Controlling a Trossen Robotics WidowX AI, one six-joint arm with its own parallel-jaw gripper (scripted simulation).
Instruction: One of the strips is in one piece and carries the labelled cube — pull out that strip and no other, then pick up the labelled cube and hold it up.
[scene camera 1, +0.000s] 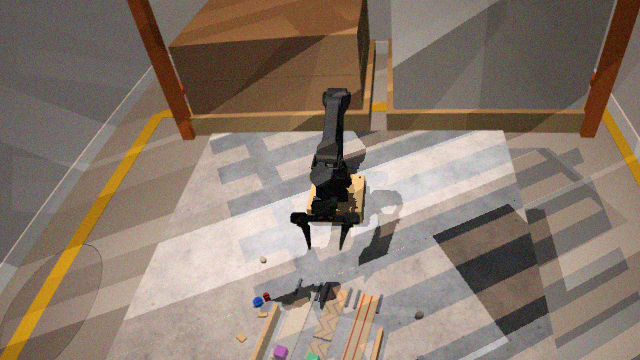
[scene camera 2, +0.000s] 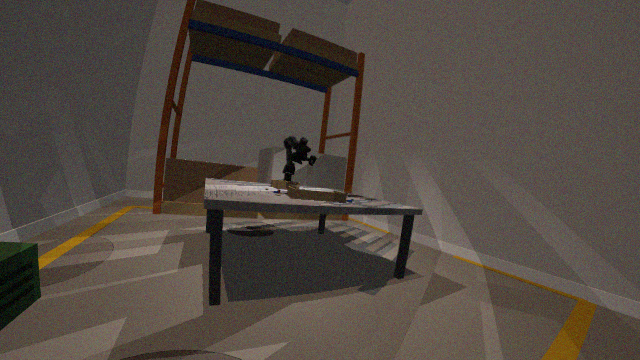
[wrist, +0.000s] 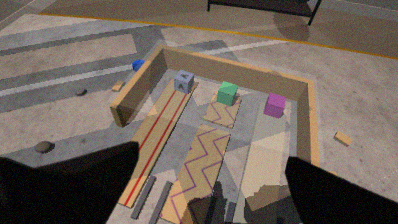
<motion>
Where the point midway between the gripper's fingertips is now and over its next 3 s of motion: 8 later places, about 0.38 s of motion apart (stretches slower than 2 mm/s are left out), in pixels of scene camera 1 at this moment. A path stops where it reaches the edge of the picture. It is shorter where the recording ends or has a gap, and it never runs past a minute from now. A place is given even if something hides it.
My gripper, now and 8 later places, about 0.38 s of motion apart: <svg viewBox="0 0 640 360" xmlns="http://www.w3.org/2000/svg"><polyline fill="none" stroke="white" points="324,250 326,251 342,269 362,286 367,291 367,294 368,298 368,300 368,303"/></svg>
</motion>
